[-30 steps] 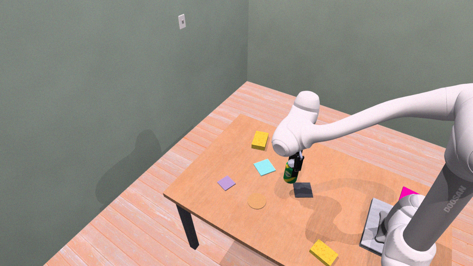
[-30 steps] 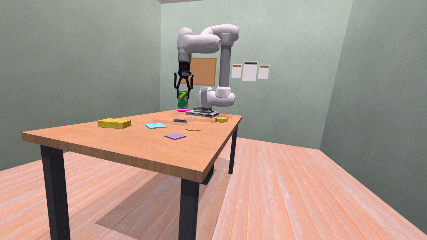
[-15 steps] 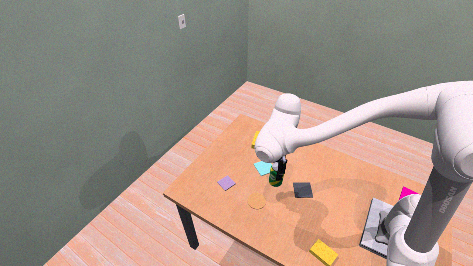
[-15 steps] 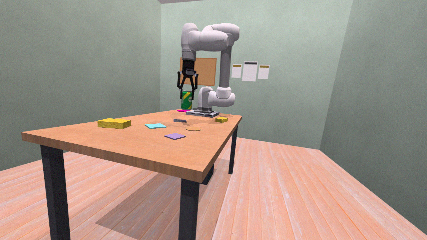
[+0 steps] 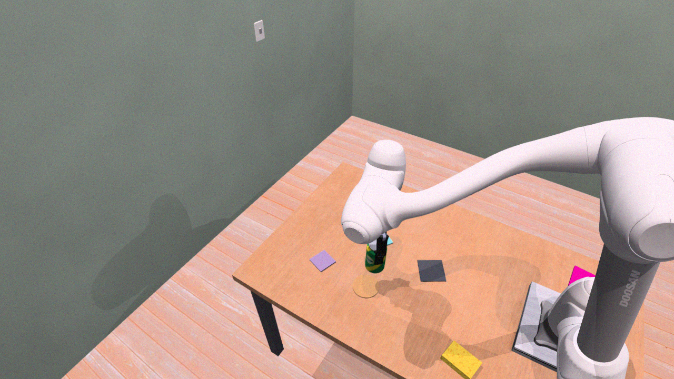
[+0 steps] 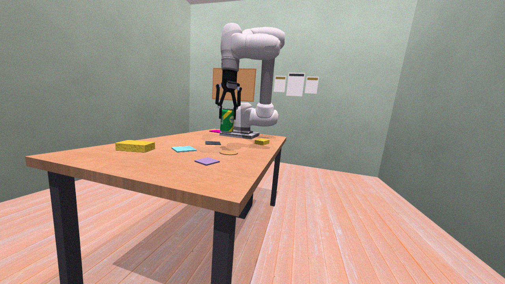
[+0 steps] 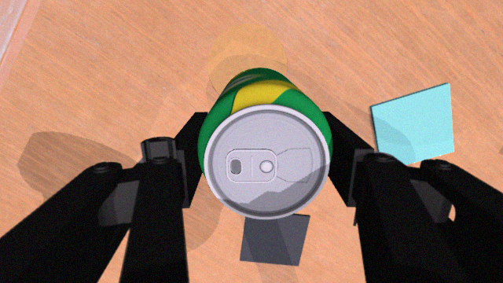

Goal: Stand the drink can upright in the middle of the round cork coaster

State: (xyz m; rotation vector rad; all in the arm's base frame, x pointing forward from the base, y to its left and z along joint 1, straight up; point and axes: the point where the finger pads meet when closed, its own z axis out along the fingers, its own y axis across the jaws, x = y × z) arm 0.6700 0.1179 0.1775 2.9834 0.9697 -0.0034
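Now: the round cork coaster 20 mm ahead of my hand, 30 mm to the left of it and 210 mm below it. Also, from my hand: purple square (220 mm ahead, 10 mm to the left, 200 mm below); then drink can (40 mm below); then cyan square (80 mm ahead, 200 mm to the right, 200 mm below).
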